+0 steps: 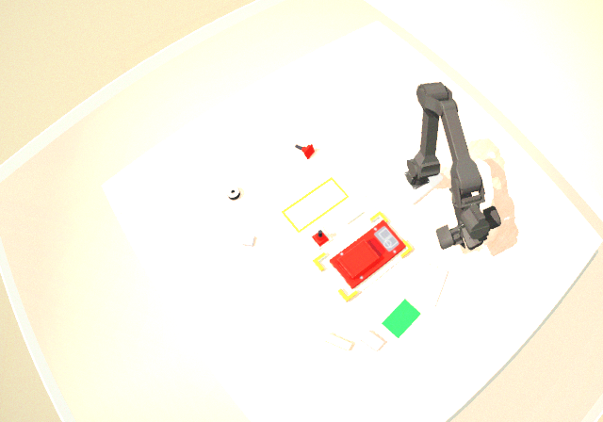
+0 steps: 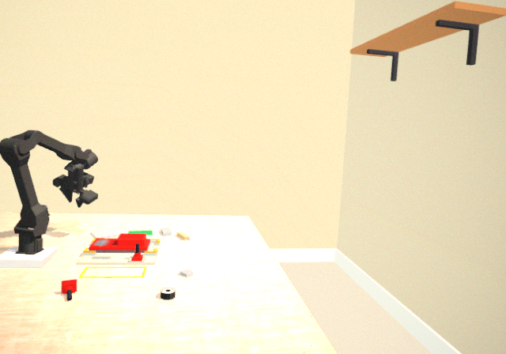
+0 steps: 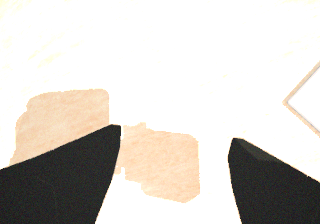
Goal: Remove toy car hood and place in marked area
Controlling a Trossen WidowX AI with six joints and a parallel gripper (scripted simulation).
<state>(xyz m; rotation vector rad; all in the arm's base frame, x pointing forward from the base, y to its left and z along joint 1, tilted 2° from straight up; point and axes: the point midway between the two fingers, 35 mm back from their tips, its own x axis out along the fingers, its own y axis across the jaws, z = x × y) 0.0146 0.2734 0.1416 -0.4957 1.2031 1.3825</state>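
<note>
Now: gripper tip 290 mm short of the red hood, 140 mm to the left of it and 80 mm above it. Also, from my gripper tip: green patch (260 mm ahead, 70 mm to the left, 120 mm below); black wheel (520 mm ahead, 510 mm to the right, 110 mm below).
</note>
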